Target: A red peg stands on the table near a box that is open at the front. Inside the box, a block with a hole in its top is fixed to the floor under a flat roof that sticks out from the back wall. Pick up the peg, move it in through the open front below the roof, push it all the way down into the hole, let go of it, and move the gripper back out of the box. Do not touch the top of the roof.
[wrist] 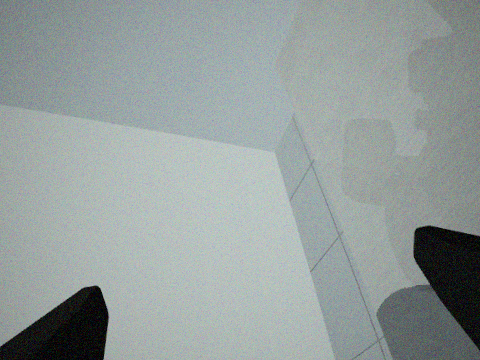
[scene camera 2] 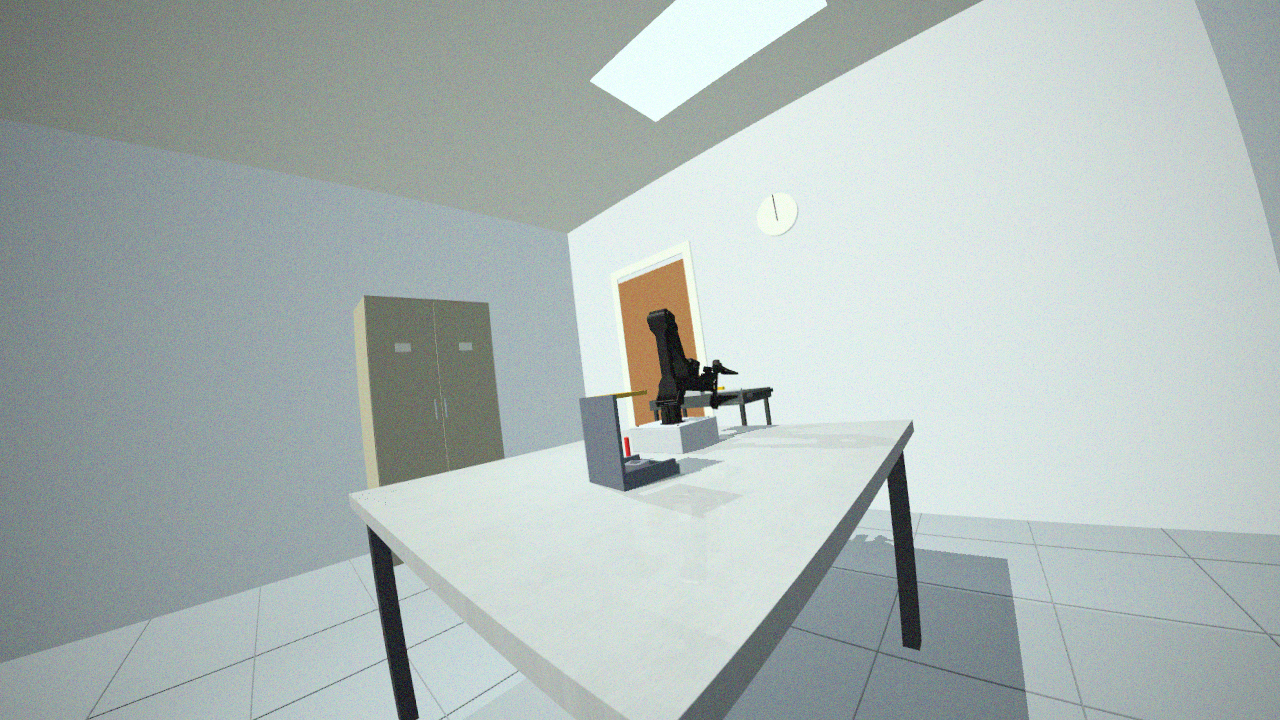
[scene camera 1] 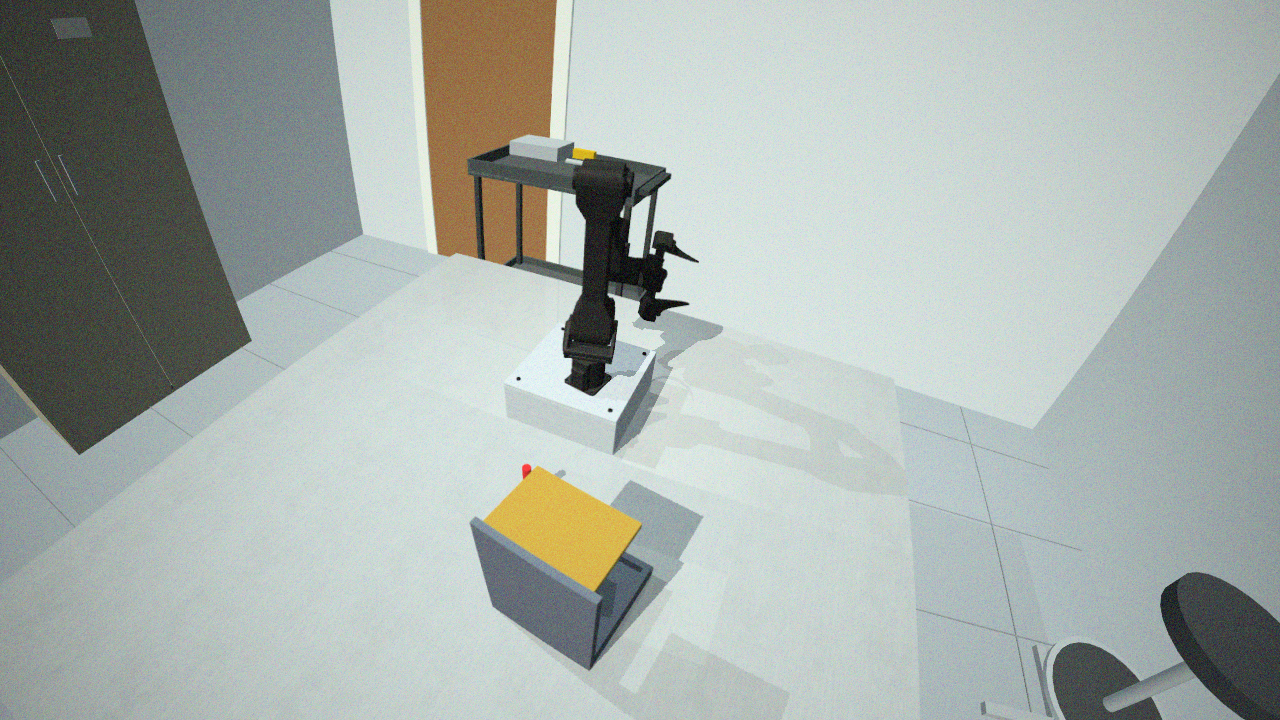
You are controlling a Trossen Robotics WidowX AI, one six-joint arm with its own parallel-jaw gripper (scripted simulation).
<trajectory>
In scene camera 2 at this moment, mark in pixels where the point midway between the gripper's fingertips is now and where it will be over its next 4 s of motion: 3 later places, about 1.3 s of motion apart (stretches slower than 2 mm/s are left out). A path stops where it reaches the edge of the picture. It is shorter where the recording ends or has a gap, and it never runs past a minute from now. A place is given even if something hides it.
The gripper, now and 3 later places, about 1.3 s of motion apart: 738, 384; 698, 391; 653, 399; 614, 408
</trajectory>
